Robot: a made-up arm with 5 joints.
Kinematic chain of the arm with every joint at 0, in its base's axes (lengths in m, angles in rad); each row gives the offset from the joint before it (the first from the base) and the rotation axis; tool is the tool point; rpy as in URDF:
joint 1: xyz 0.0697 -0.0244 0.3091 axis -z
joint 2: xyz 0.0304 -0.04 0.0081 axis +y
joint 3: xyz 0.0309 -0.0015 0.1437 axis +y
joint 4: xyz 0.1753 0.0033 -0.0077 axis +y
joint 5: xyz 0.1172 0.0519 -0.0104 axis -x
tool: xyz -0.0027 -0.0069 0.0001 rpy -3.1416 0 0
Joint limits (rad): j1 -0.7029..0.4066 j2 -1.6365..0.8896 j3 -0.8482..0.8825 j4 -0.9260..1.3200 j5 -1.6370..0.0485
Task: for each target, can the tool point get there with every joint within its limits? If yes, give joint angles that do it. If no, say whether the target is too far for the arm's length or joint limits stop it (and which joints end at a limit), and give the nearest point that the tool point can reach.
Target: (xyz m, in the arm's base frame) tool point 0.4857 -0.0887 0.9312
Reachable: no: too far | nearest point 0.3258 -0.0640 0.6768 | short by 0.301 m
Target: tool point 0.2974 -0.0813 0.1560
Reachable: yes | joints 0.2864 0.6198 0.3052 0.5399 -0.9780
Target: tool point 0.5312 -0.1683 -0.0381
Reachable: no: too far | nearest point 0.3927 -0.1251 0.1520 | short by 0.239 m
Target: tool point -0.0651 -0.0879 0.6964
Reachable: yes | joints -0.5058 -1.0370 -0.7171 -0.3724 -0.9775
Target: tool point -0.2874 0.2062 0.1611
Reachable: no: joint limits stop it (at a limit: joint 1, joint 2, joint 3, joint 4, joint 5) | nearest point -0.2602 0.1251 0.4309 | short by 0.283 m
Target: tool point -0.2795 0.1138 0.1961
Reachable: no: joint limits stop it (at a limit: joint 2, joint 3, joint 4, joint 5) | nearest point -0.2671 0.1089 0.4309 | short by 0.235 m
